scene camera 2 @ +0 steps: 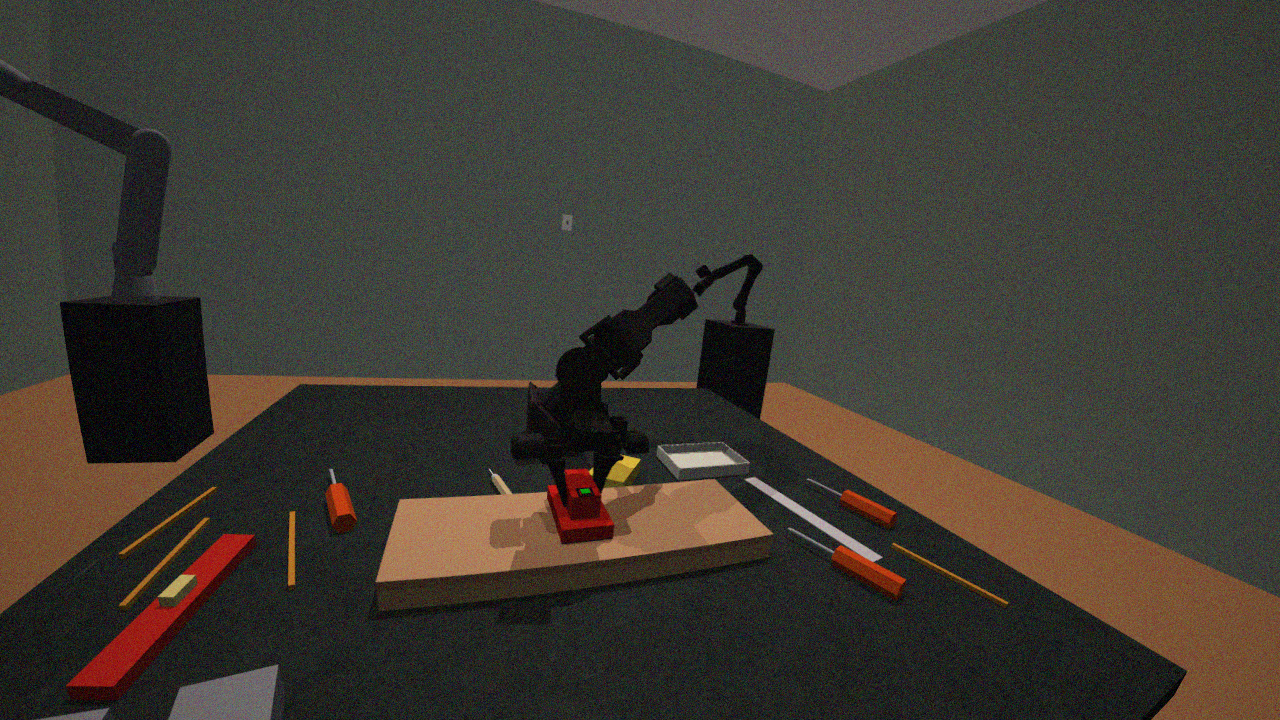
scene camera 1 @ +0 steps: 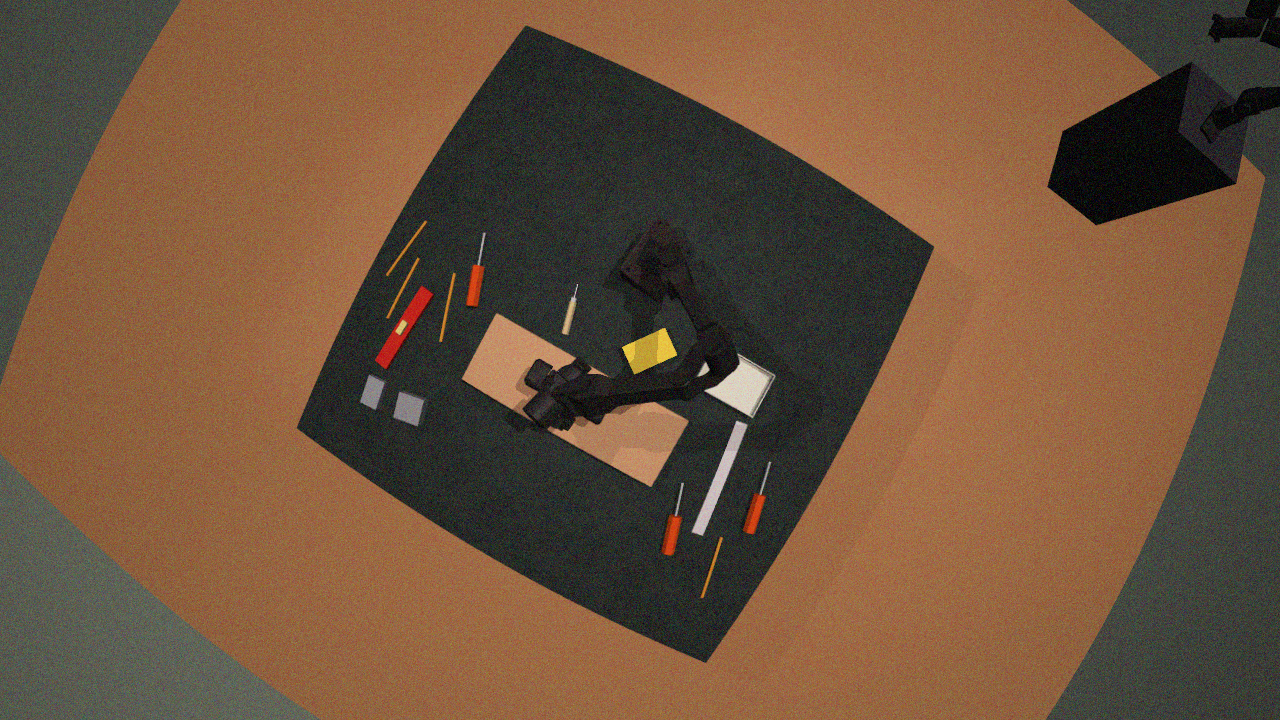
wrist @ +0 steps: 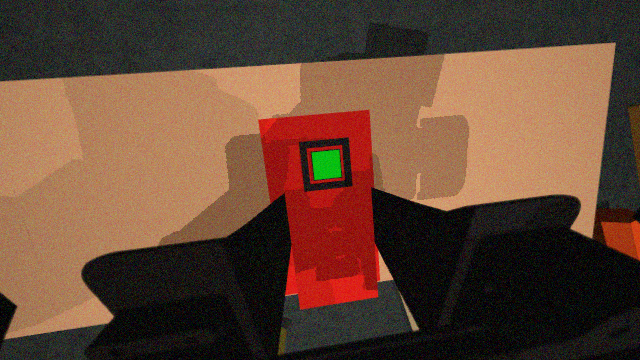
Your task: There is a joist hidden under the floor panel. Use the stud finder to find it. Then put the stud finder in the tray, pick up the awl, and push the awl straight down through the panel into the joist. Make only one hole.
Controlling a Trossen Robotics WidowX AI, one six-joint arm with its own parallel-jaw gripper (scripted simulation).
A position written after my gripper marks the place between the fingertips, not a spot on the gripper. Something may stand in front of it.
In view: my gripper [scene camera 2: 580,505], a red stud finder [scene camera 2: 585,519], a yellow block [scene camera 1: 657,347], a white ruler [scene camera 2: 822,525], a red level [scene camera 1: 423,297] and a white tray [scene camera 1: 744,389].
The red stud finder shows as well in the wrist view [wrist: 334,259]. The yellow block also shows in scene camera 2 [scene camera 2: 623,473]. The white ruler also shows in scene camera 1 [scene camera 1: 736,436]. The wrist view misses the white ruler: it is out of frame. The wrist view misses the red level: it is out of frame.
